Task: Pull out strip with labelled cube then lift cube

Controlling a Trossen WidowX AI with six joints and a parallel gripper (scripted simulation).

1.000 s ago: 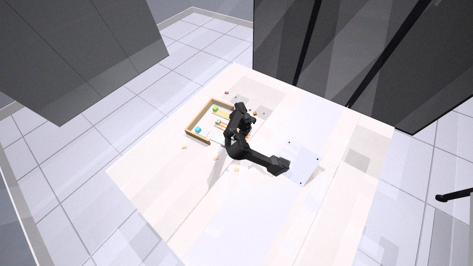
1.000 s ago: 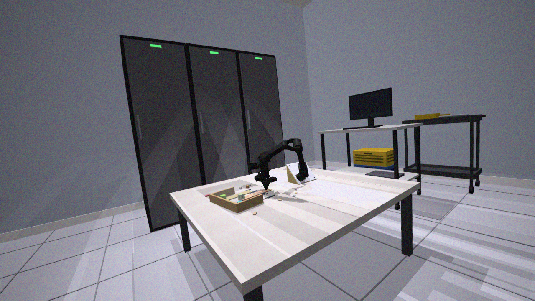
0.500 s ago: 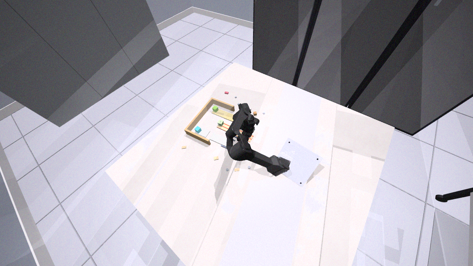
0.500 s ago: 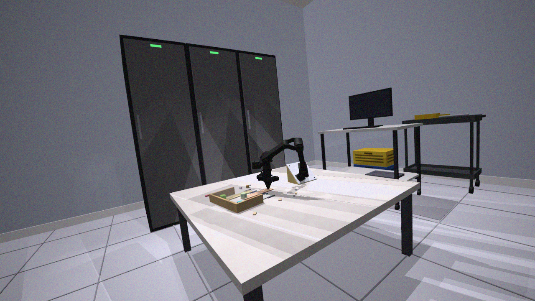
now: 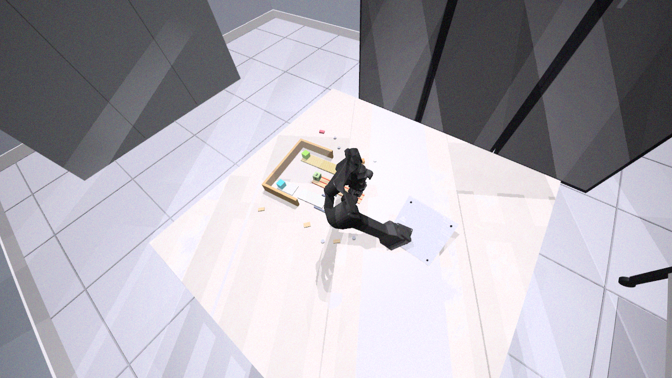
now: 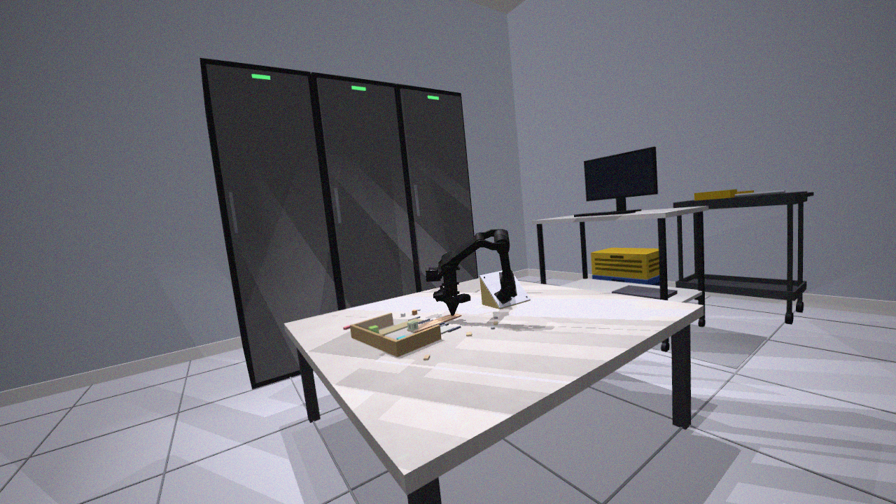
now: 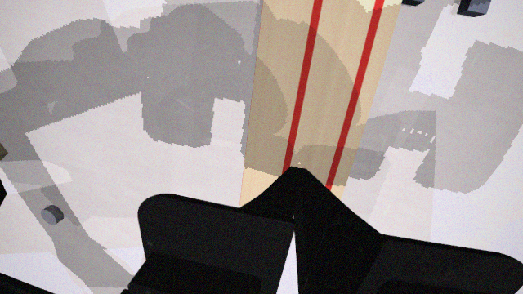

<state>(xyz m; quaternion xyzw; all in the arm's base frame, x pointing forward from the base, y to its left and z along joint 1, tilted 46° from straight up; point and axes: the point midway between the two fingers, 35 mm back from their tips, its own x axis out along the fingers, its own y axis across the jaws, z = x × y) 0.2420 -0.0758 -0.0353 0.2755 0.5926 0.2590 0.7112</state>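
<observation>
My gripper tip is 210 mm short of the green labelled cube, 20 mm below it and 10 mm to the right of it.
</observation>
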